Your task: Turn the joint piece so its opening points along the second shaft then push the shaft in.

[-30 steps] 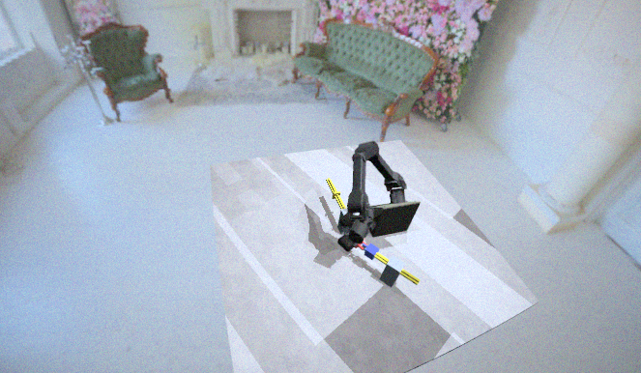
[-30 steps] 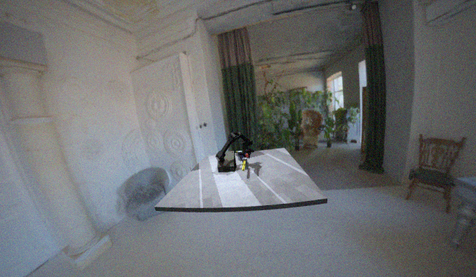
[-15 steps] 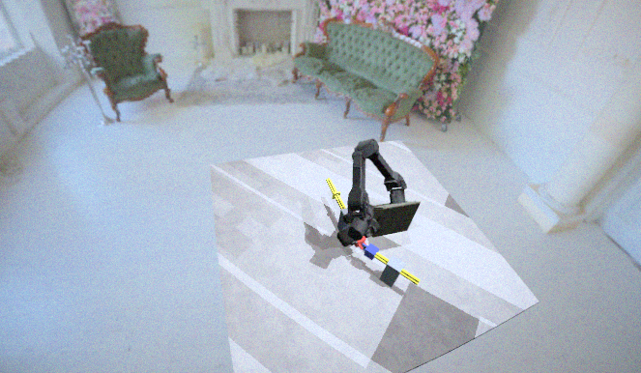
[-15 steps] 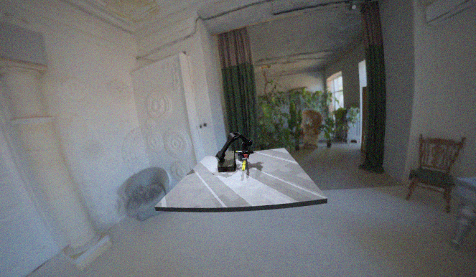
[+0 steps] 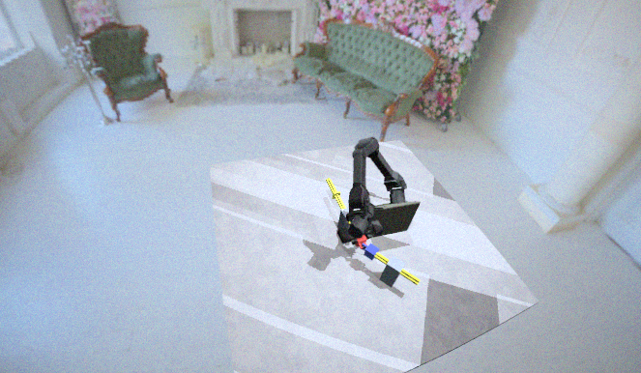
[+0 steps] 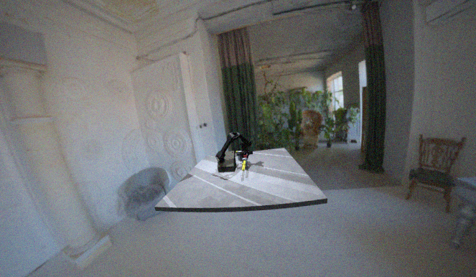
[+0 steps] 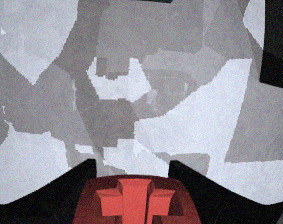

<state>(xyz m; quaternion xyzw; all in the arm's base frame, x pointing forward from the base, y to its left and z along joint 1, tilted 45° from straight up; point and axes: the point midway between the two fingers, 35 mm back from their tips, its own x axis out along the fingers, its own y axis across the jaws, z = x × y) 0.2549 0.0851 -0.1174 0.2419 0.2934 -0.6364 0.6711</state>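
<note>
Right now the red joint piece is 40 mm above my gripper tip and 20 mm to the left of it.
</note>
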